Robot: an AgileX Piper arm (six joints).
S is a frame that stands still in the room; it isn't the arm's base.
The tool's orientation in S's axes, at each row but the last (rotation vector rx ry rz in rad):
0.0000, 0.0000, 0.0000
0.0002, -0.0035, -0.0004
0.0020, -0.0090, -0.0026
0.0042, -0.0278, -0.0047
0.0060, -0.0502, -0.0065
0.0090, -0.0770, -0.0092
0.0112, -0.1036, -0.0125
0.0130, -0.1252, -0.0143
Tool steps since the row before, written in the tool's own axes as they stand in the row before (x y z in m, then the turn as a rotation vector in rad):
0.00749, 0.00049, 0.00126, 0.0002, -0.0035, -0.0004
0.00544, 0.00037, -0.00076, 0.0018, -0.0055, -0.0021
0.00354, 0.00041, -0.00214, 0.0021, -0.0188, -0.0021
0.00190, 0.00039, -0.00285, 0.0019, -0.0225, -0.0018
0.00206, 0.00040, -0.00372, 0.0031, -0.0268, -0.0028
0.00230, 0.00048, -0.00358, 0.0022, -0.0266, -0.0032
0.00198, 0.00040, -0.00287, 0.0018, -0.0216, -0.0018
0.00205, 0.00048, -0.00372, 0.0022, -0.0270, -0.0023
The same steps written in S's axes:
0.00749, 0.00049, 0.00126, 0.0002, -0.0035, -0.0004
0.00544, 0.00037, -0.00074, 0.0018, -0.0055, -0.0021
0.00356, 0.00041, -0.00211, 0.0021, -0.0188, -0.0021
0.00198, 0.00039, -0.00279, 0.0018, -0.0225, -0.0018
0.00225, 0.00041, -0.00361, 0.0031, -0.0268, -0.0028
0.00257, 0.00049, -0.00339, 0.0022, -0.0266, -0.0033
0.00227, 0.00040, -0.00265, 0.0017, -0.0216, -0.0019
0.00251, 0.00049, -0.00343, 0.0021, -0.0270, -0.0024

